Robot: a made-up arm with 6 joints.
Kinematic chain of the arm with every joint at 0, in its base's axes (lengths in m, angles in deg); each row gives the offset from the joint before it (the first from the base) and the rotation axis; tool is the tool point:
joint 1: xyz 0 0 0.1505 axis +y
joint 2: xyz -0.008 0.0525 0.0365 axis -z
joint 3: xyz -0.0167 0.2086 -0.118 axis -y
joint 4: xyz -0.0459 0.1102 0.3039 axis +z
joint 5: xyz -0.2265 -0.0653 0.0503 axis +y
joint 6: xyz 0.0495 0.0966 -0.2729 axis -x
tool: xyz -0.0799 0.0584 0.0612
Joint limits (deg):
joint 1: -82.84..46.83
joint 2: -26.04..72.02
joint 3: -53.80..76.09
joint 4: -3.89..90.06
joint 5: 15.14..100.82
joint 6: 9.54..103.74
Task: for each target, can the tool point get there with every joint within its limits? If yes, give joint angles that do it. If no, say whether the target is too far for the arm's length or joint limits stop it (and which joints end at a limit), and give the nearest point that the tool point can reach.
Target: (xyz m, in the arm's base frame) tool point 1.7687 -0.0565 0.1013
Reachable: no: too far | nearest point 0.7602 0.1890 0.2736 | short by 1.052 m
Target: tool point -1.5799 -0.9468 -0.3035
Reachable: no: too far | nearest point -0.7277 -0.1573 -0.0586 | short by 1.187 m
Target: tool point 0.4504 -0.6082 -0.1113
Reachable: no: joint limits stop it (at a limit: joint 1, joint 2, joint 3, joint 6) | nearest point 0.2683 -0.3061 -0.1982 | short by 0.363 m
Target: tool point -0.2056 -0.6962 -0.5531
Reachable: no: joint limits stop it (at a limit: joint 2, joint 5, joint 6) | nearest point -0.1535 -0.3174 -0.3747 | short by 0.422 m
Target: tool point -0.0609 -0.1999 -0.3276
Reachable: yes | joints -53.83 -18.24 53.02 60.90 70.31 86.03
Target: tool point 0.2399 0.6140 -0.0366
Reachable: yes | joints -70.01 64.14 46.35 31.55 58.69 48.02
